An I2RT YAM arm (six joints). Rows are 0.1 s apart.
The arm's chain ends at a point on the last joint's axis. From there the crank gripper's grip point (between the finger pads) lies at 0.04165 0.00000 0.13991 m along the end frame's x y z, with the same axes.
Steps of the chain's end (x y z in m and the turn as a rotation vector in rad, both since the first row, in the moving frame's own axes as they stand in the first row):
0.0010 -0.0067 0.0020 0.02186 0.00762 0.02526
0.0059 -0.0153 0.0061 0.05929 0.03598 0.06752
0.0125 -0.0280 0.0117 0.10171 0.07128 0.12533
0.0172 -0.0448 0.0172 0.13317 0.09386 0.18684
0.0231 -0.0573 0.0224 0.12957 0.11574 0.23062
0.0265 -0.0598 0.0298 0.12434 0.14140 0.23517
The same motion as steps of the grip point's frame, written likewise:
0.0021 -0.0087 0.0017 0.02186 0.00762 0.02526
0.0111 -0.0206 0.0044 0.05929 0.03598 0.06752
0.0229 -0.0362 0.0079 0.10171 0.07128 0.12533
0.0310 -0.0541 0.0120 0.13317 0.09386 0.18684
0.0398 -0.0635 0.0162 0.12957 0.11574 0.23062
0.0465 -0.0646 0.0221 0.12434 0.14140 0.23517

